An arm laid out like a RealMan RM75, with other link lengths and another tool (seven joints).
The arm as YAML. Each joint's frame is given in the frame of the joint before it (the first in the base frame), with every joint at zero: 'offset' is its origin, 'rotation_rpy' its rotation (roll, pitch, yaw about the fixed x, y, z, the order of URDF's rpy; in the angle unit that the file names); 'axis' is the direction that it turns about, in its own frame. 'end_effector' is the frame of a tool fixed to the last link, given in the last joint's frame.
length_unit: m
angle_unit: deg
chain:
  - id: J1
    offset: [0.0, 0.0, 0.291]
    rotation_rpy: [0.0, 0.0, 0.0]
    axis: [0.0, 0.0, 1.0]
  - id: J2
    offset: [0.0, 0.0, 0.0]
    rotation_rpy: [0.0, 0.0, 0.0]
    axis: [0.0, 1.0, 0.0]
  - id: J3
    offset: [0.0, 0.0, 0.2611]
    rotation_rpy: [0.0, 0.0, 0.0]
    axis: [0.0, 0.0, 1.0]
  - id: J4
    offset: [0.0, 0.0, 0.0]
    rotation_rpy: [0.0, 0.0, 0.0]
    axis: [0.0, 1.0, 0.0]
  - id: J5
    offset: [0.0, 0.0, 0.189]
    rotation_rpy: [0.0, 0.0, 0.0]
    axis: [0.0, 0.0, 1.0]
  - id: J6
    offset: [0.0, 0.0, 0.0]
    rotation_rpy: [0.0, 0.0, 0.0]
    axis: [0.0, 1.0, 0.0]
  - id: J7
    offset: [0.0, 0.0, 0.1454]
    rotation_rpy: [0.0, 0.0, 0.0]
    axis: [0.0, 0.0, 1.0]
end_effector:
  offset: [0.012, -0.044, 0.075]
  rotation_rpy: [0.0, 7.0, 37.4]
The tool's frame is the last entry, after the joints.
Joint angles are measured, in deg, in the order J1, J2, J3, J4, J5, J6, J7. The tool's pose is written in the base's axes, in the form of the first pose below.
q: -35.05 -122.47 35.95 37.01 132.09 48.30 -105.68
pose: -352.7, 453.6, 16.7, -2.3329, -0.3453, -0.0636
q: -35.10 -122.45 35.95 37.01 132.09 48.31 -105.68
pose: -352.3, 453.9, 16.9, -2.3330, -0.3441, -0.0639
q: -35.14 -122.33 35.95 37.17 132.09 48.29 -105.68
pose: -352.3, 455.1, 19.0, -2.3297, -0.3398, -0.0616
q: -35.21 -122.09 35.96 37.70 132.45 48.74 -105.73
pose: -351.4, 456.7, 22.6, -2.3313, -0.3267, -0.0555
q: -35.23 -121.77 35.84 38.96 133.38 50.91 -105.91
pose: -347.9, 457.1, 25.8, -2.3523, -0.3034, -0.0553
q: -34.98 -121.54 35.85 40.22 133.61 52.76 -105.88
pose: -345.1, 456.8, 29.3, -2.3652, -0.2848, -0.0602
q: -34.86 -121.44 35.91 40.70 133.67 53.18 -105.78
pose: -344.7, 457.0, 31.5, -2.3665, -0.2757, -0.0577
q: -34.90 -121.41 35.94 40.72 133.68 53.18 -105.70
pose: -344.4, 457.4, 31.8, -2.3669, -0.2723, -0.0565
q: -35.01 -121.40 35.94 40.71 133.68 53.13 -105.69
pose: -343.6, 458.1, 32.0, -2.3665, -0.2699, -0.0566
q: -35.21 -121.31 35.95 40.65 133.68 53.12 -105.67
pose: -342.5, 459.4, 32.5, -2.3668, -0.2655, -0.0568
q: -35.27 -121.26 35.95 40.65 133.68 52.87 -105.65
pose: -342.7, 460.3, 33.8, -2.3627, -0.2635, -0.0536
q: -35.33 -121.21 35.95 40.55 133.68 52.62 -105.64
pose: -343.0, 460.9, 34.4, -2.3597, -0.2633, -0.0510
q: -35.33 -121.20 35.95 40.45 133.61 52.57 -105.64
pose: -343.2, 460.8, 34.2, -2.3594, -0.2651, -0.0521
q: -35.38 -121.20 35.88 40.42 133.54 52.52 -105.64
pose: -342.9, 461.2, 34.4, -2.3576, -0.2659, -0.0539
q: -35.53 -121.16 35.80 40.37 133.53 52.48 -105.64
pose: -342.2, 462.1, 34.9, -2.3564, -0.2645, -0.0551
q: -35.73 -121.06 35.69 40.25 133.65 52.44 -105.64
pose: -341.7, 463.2, 35.5, -2.3562, -0.2624, -0.0538
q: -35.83 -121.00 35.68 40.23 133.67 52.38 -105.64
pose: -341.3, 463.9, 36.1, -2.3552, -0.2602, -0.0529
